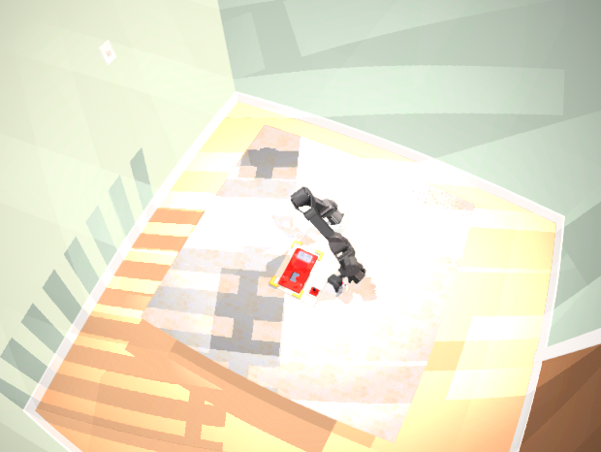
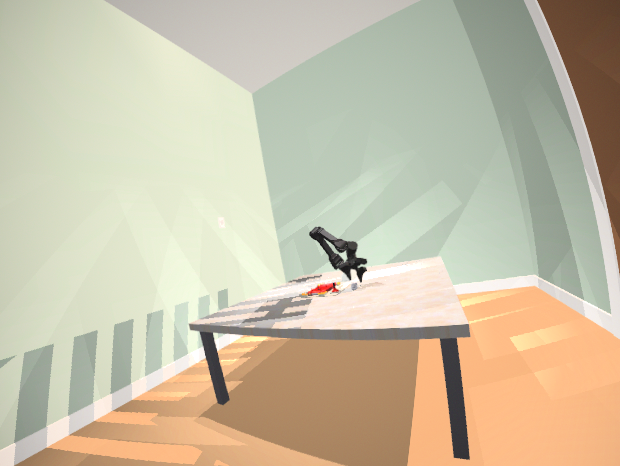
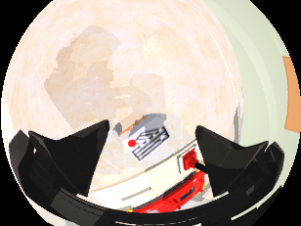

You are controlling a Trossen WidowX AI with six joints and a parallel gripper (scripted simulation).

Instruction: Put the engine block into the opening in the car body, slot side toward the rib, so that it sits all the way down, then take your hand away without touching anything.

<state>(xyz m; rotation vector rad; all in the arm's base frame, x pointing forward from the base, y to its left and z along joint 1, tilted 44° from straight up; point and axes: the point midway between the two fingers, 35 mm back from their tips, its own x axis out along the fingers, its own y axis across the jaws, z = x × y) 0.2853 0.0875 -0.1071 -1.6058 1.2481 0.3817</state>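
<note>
Right now the engine block is 10 mm behind my gripper tip, 20 mm to the right of it and 30 mm below it.
</note>
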